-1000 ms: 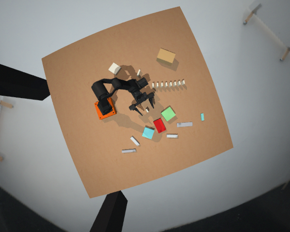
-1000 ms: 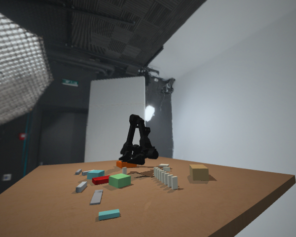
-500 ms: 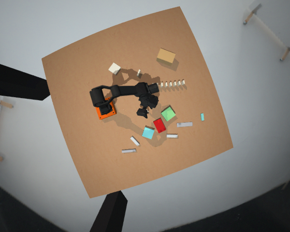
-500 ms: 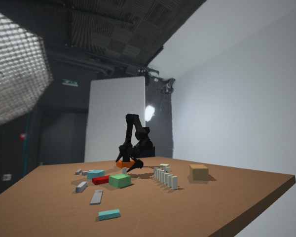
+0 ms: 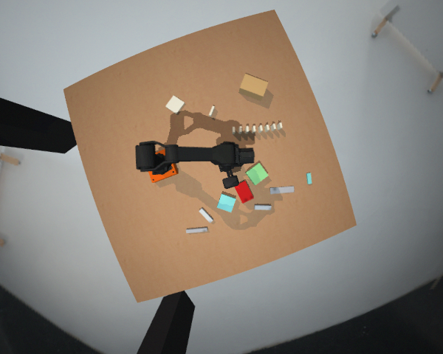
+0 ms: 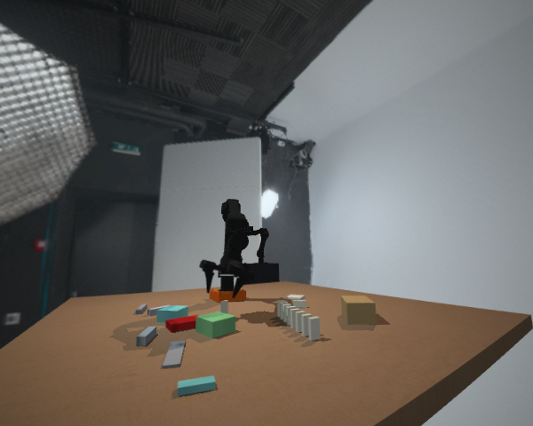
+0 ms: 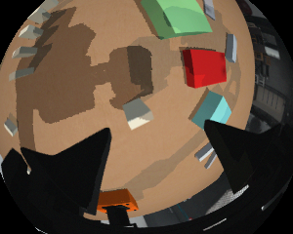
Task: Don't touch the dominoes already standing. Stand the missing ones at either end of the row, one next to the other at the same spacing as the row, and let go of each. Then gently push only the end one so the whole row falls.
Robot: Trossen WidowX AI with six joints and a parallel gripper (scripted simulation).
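Right now my gripper tip is 13 cm to the left of the red block, 6 cm above it and 3 cm short of it. From my gripper tip the other things lie so: green block (13 cm ahead, 9 cm to the right, 5 cm below); then cream tile (42 cm to the left, 6 cm below, 5 cm behind); then cyan block (13 cm to the right, 7 cm behind, 5 cm below).
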